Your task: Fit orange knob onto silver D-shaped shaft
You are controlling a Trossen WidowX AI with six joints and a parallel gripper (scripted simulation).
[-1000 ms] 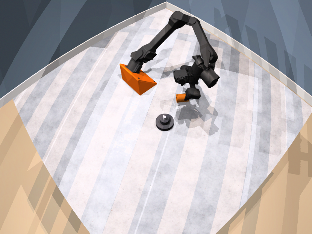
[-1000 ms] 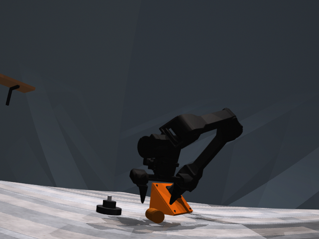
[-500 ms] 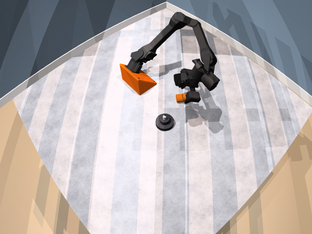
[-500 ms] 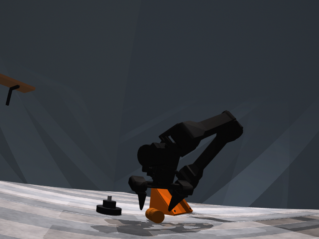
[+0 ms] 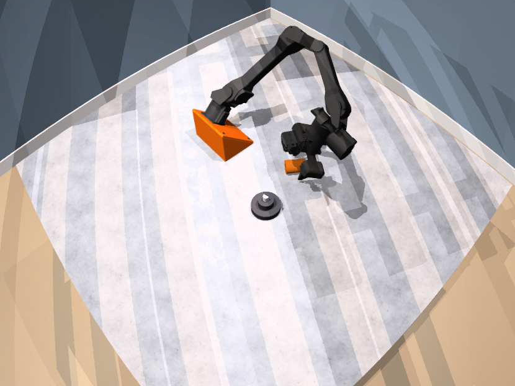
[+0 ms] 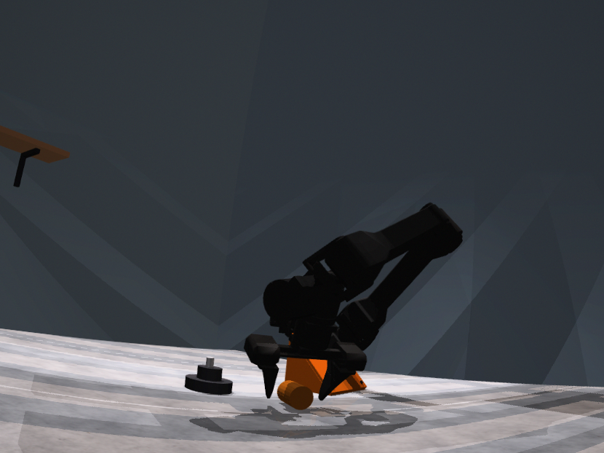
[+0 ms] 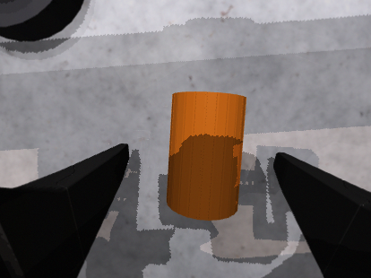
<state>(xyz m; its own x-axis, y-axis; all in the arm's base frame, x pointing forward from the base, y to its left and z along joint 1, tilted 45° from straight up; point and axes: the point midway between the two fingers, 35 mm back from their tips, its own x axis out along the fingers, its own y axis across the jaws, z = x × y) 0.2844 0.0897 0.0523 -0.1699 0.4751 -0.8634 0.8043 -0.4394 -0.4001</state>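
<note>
The black round pedestal lies 3 cm ahead of my gripper tip, 16 cm to the right of it and 2 cm above it. Also, from my gripper tip: orange knob: 1 cm to the left, 1 cm above.
</note>
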